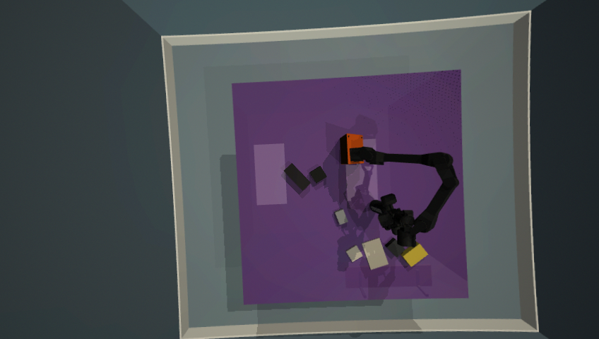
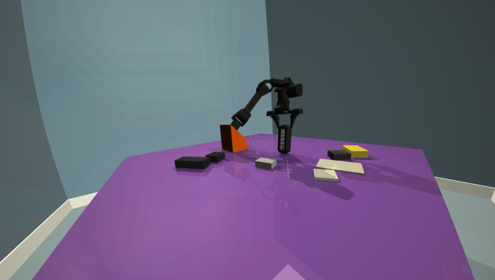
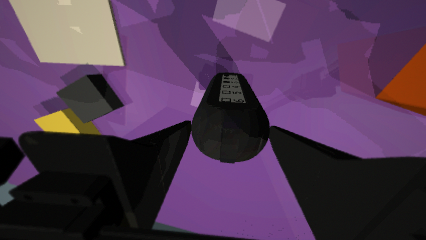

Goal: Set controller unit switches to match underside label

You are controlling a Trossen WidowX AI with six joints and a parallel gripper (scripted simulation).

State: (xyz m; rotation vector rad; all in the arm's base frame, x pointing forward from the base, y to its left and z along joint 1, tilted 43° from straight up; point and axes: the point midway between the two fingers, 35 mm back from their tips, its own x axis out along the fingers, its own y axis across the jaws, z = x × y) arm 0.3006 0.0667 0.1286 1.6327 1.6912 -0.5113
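Now: the light grey block 21 cm to the right of my gripper tip, 12 cm below it and 5 cm ahead of it. The rest, counted from my gripper tip: dark block 25 cm ahead, 12 cm below, 8 cm to the left; then yellow block 30 cm ahead, 18 cm to the left, 12 cm below.
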